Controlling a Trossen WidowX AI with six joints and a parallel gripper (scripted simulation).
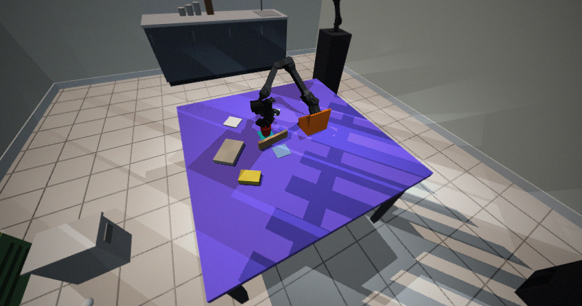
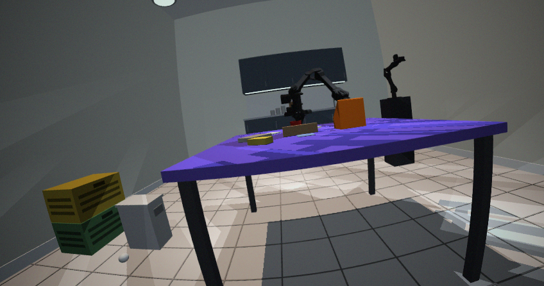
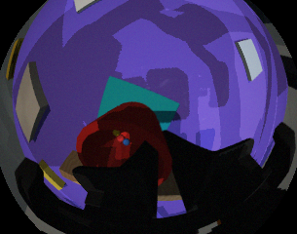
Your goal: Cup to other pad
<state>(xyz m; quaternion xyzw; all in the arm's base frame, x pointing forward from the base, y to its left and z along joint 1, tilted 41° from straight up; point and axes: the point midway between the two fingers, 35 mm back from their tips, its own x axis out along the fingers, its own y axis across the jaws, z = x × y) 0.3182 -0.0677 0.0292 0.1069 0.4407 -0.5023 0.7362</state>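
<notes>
My gripper tip is now 50 mm above the cyan pad, 30 mm short of it and 20 mm to the right of it. From my gripper tip the other things lie so: red cup (30 mm ahead, 20 mm to the left); then yellow block (320 mm to the left, 220 mm ahead, 30 mm below); then wooden block (110 mm to the left, 20 mm below).
</notes>
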